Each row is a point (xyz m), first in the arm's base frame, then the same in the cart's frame.
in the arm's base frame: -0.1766 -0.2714 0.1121
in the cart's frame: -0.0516 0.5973 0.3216
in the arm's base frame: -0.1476 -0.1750 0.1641
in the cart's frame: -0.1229 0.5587 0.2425
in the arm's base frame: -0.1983 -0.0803 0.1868
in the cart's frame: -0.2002 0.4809 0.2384
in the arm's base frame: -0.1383 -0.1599 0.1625
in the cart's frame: -0.1242 0.5489 0.2276
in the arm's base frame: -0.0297 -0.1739 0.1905
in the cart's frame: -0.0995 0.6088 0.1351
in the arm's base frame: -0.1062 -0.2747 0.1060
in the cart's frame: -0.0179 0.6186 0.2631
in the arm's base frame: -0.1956 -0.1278 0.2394
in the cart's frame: -0.2230 0.5472 0.2489
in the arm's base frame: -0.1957 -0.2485 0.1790
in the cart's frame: -0.1236 0.6093 0.3158
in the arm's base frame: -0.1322 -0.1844 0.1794
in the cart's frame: -0.1257 0.5791 0.2308
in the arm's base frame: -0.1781 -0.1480 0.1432
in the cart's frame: -0.1285 0.5168 0.2600
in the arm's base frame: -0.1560 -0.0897 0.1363
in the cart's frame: -0.1383 0.4743 0.2149
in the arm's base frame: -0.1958 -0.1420 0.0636
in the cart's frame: -0.0722 0.4638 0.2865
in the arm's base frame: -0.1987 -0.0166 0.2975
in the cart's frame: -0.3179 0.4903 0.1897
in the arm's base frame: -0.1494 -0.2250 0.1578
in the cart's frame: -0.0978 0.5939 0.2684
